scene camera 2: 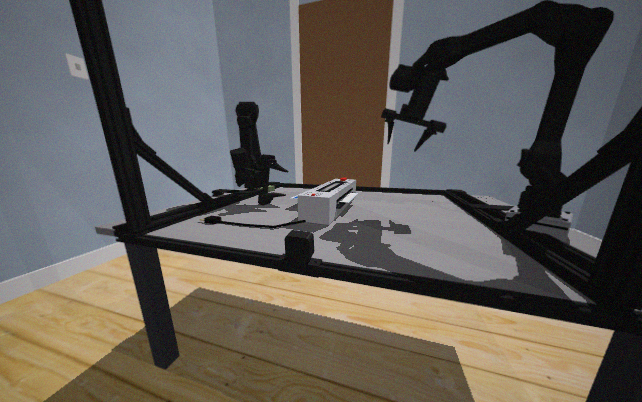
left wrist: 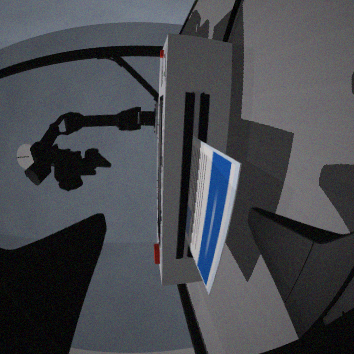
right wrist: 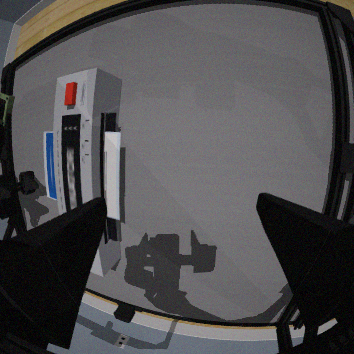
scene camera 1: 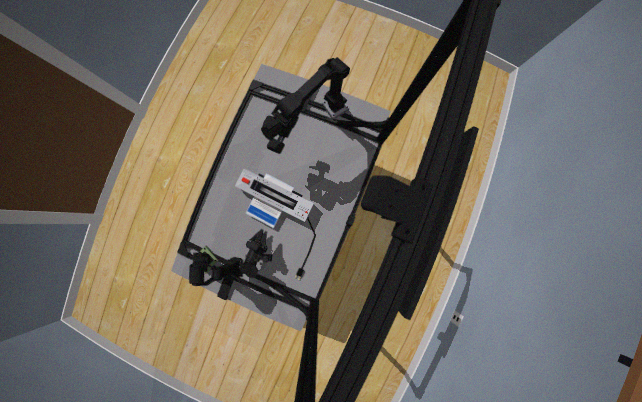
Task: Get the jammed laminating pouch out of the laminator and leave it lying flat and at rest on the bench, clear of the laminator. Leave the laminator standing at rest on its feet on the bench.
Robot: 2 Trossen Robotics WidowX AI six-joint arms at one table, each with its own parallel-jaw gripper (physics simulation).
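Seen in the pictures: left gripper, between the fingertips: (scene camera 2: 286,183) (left wrist: 177,219) (right wrist: 24,189) (scene camera 1: 264,230); right gripper, between the fingertips: (scene camera 2: 401,147) (left wrist: 103,168) (right wrist: 183,203) (scene camera 1: 280,141); left arm's base, origin of its link: (scene camera 2: 260,186) (right wrist: 0,108) (scene camera 1: 204,260); right arm's base, origin of its link: (scene camera 2: 539,212) (left wrist: 154,117) (scene camera 1: 335,104).
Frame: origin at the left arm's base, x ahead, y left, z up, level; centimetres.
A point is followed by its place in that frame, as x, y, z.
Observation:
The white laminator (scene camera 1: 306,208) {54.5, -18.9, 5.5} (scene camera 2: 317,209) {55.3, -20.8, 1.9} (left wrist: 174,150) {45.4, -9.6, 4.1} (right wrist: 90,172) {52.0, 0.4, 5.4} stands upright on the bench (scene camera 1: 235,145) {51.9, 30.7, -2.5}. The pouch (scene camera 1: 263,214) {38.0, -5.8, 1.3} (left wrist: 218,215) {36.9, -8.1, 1.2} sticks out of its slot on the side facing the left arm, with a blue band and printed lines. On the opposite side a white flat end (scene camera 2: 348,198) {54.1, -2.1, 1.3} (right wrist: 113,175) {54.1, 0.0, 1.6} sticks out, apparently the same pouch. My left gripper (scene camera 2: 285,183) {33.6, -12.1, 5.9} (left wrist: 177,219) {33.6, -12.1, 5.9} is open and empty, apart from the pouch, on the blue-band side. My right gripper (scene camera 2: 402,147) {67.3, 8.4, 18.5} (right wrist: 183,203) {67.3, 8.4, 18.5} is open and empty, high above the bench on the opposite side.
A black cord (scene camera 1: 313,245) {44.0, -32.7, -1.9} (scene camera 2: 250,225) {42.1, -33.5, -2.1} runs from the laminator across the bench to a plug (scene camera 1: 300,273) {29.8, -38.4, -1.1}. A green piece (scene camera 1: 208,254) {3.9, 0.4, 1.2} (right wrist: 6,107) {4.9, 1.1, -0.3} is near the left arm's base. A black frame rail (scene camera 1: 215,175) {33.8, 28.2, -1.2} edges the bench, with dark uprights and an overhead beam (scene camera 1: 445,150) {73.2, -33.7, 101.5}.

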